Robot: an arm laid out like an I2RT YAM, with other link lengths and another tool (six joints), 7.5 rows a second.
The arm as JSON. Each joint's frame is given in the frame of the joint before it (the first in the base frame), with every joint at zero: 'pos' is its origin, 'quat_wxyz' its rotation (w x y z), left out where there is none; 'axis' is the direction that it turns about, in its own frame. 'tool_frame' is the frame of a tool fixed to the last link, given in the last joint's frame.
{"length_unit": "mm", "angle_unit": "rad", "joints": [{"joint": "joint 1", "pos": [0.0, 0.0, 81.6], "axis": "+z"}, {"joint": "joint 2", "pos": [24.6, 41.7, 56.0], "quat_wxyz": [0.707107, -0.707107, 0.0, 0.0], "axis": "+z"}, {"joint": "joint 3", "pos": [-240.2, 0.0, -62.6], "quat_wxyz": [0.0, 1.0, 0.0, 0.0], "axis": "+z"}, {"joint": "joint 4", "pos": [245.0, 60.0, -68.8], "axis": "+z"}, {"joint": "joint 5", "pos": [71.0, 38.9, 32.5], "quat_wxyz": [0.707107, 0.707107, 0.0, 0.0], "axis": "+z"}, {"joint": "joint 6", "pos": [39.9, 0.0, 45.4], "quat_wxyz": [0.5, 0.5, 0.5, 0.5], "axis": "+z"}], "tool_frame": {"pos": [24.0, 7.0, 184.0], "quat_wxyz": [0.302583, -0.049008, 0.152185, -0.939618]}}
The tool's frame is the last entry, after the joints.
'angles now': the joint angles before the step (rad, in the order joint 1, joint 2, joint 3, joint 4, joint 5, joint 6). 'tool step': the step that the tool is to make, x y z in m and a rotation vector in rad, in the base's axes. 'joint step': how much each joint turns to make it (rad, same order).
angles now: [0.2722, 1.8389, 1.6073, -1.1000, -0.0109, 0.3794]
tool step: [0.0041, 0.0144, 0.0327, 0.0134, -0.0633, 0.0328]
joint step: [0.0354, -0.0390, 0.0666, -0.0411, 0.0057, 0.0010]
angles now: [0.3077, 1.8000, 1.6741, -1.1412, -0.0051, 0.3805]
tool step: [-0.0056, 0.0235, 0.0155, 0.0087, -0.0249, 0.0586]
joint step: [0.0607, -0.0145, 0.0369, -0.0251, 0.0007, 0.0019]
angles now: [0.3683, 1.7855, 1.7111, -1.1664, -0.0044, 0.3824]
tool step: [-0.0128, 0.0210, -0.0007, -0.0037, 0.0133, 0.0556]
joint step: [0.0610, 0.0011, 0.0026, -0.0152, 0.0001, 0.0057]
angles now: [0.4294, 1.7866, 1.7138, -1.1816, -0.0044, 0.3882]
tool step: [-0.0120, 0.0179, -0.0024, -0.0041, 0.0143, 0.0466]
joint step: [0.0537, 0.0047, 0.0003, -0.0102, -0.0003, 0.0076]
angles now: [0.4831, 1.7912, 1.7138, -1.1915, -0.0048, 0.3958]
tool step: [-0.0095, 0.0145, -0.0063, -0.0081, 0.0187, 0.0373]
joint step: [0.0439, 0.0167, 0.0004, -0.0039, 0.0000, 0.0068]
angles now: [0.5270, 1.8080, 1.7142, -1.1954, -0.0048, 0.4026]
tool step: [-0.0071, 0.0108, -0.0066, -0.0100, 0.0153, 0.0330]
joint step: [0.0335, 0.0176, -0.0005, -0.0001, 0.0007, 0.0003]
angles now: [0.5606, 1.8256, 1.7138, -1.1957, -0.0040, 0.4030]
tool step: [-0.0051, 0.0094, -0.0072, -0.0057, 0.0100, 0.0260]
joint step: [0.0270, 0.0148, -0.0077, 0.0111, -0.0004, 0.0012]
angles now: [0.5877, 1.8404, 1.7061, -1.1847, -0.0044, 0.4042]
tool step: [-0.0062, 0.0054, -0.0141, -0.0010, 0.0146, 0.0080]
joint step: [0.0171, 0.0028, -0.0495, 0.0398, -0.0049, 0.0106]
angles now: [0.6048, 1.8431, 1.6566, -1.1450, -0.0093, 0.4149]
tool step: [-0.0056, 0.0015, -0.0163, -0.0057, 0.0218, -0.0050]
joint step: [0.0082, 0.0099, -0.0479, 0.0368, -0.0046, 0.0146]
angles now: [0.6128, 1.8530, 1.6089, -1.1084, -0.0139, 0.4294]
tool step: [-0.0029, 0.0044, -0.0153, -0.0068, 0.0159, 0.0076]
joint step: [0.0119, 0.0243, -0.0268, 0.0343, -0.0027, 0.0050]
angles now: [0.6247, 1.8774, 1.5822, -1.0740, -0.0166, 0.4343]
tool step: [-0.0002, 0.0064, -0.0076, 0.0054, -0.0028, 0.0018]
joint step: [0.0129, 0.0116, -0.0159, 0.0331, -0.0004, 0.0114]
